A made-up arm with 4 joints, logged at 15 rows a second.
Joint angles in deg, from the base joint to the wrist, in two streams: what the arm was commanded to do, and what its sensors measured. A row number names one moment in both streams.
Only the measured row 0 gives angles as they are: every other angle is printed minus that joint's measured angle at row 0.
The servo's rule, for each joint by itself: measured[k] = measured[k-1] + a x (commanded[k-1-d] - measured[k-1]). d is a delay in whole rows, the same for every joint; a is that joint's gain. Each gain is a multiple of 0.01, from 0.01 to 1. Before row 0 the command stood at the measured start. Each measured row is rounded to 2 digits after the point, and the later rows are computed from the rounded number. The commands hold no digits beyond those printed.
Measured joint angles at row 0:
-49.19 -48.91 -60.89 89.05
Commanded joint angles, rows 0 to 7:
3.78 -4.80 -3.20 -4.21
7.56 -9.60 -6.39 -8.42
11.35 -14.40 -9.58 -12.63
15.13 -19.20 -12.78 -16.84
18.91 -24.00 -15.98 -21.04
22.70 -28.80 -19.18 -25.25
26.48 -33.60 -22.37 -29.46
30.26 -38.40 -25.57 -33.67
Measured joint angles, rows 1 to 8:
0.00 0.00 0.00 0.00
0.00 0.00 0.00 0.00
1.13 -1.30 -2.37 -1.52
3.06 -3.54 -5.34 -4.00
5.55 -6.47 -8.48 -7.11
8.42 -9.91 -11.66 -10.61
11.57 -13.71 -14.86 -14.36
14.91 -17.78 -18.06 -18.28
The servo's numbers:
d 2
a 0.30 0.27 0.74 0.36

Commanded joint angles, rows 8 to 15:
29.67 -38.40 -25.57 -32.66
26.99 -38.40 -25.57 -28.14
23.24 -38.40 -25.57 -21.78
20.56 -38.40 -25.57 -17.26
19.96 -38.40 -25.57 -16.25
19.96 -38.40 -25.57 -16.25
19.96 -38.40 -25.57 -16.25
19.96 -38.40 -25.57 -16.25
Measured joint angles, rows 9 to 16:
18.38 -22.05 -21.25 -22.30
21.94 -26.46 -24.45 -26.39
24.26 -29.68 -25.28 -28.65
25.08 -32.03 -25.49 -28.47
24.53 -33.75 -25.55 -26.06
23.34 -35.01 -25.56 -22.89
22.33 -35.93 -25.57 -20.50
21.62 -36.60 -25.57 -18.97

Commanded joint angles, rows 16 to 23:
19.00 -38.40 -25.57 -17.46
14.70 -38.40 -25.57 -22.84
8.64 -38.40 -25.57 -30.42
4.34 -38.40 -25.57 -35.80
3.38 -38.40 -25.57 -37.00
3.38 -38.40 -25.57 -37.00
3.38 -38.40 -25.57 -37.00
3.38 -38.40 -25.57 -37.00
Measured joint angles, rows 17 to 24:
21.12 -37.09 -25.57 -17.99
20.77 -37.44 -25.57 -17.36
20.24 -37.70 -25.57 -17.40
18.58 -37.89 -25.57 -19.36
15.60 -38.03 -25.57 -23.34
12.22 -38.13 -25.57 -27.83
9.57 -38.20 -25.57 -31.13
7.71 -38.25 -25.57 -33.24

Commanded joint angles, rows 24 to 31:
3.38 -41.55 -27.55 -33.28
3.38 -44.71 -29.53 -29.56
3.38 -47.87 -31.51 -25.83
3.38 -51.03 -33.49 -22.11
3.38 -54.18 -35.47 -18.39
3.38 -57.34 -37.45 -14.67
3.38 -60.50 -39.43 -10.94
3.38 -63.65 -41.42 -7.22
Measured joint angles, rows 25 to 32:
6.41 -38.29 -25.57 -34.59
5.50 -38.32 -25.57 -35.46
4.86 -39.19 -27.04 -34.68
4.42 -40.68 -28.88 -32.84
4.11 -42.62 -30.83 -30.32
3.89 -44.89 -32.80 -27.36
3.74 -47.40 -34.78 -24.13
3.63 -50.08 -36.76 -20.72

